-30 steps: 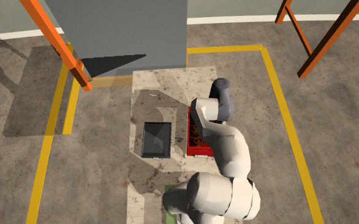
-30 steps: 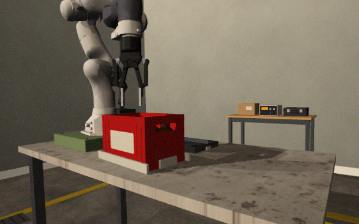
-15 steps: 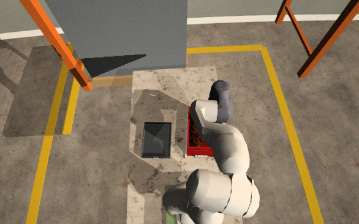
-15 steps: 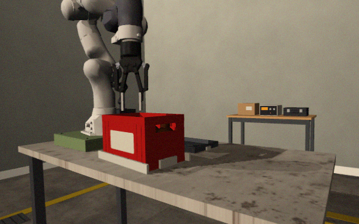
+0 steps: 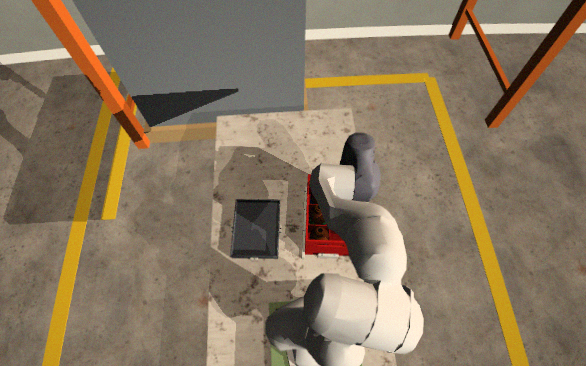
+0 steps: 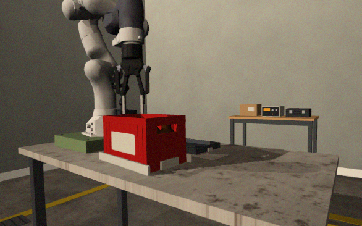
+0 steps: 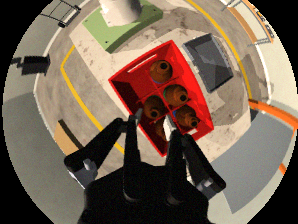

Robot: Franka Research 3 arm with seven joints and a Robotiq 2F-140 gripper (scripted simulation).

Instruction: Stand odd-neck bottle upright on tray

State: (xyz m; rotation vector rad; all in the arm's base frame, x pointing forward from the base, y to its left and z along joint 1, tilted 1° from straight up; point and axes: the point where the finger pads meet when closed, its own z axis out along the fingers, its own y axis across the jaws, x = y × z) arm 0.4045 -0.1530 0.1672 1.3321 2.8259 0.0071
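Now: the brown bottle 130 mm below my hand. From my hand the other things lie so: dark tray 10 mm behind, 340 mm to the left, 200 mm below; then red crate 40 mm to the left, 130 mm below.
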